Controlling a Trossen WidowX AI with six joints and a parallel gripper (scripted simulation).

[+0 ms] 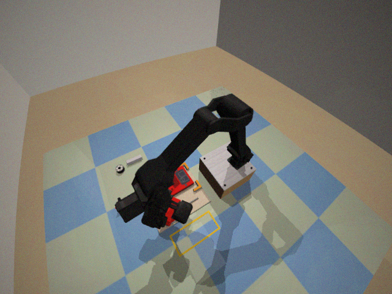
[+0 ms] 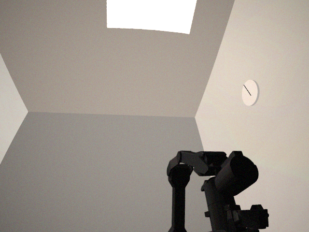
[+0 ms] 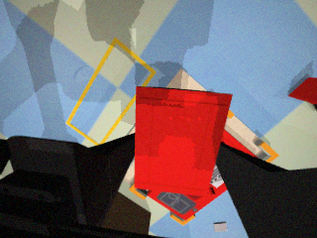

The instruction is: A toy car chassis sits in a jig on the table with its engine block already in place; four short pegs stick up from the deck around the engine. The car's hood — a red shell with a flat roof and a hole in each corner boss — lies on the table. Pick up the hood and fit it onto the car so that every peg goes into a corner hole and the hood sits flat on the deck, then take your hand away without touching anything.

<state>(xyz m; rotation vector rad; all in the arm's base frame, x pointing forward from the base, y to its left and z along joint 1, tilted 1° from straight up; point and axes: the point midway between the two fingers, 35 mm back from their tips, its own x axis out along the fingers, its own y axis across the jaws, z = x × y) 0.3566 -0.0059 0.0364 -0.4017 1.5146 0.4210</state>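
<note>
Right now the grey engine block is 110 mm to the right of my gripper tip, 80 mm below it and 30 mm behind it. From my gripper tip the other things lie so: wheel: 340 mm to the right, 100 mm below, 90 mm ahead; then small grey disc: 270 mm to the right, 160 mm behind, 100 mm below; then red hood: 10 mm above.
</note>
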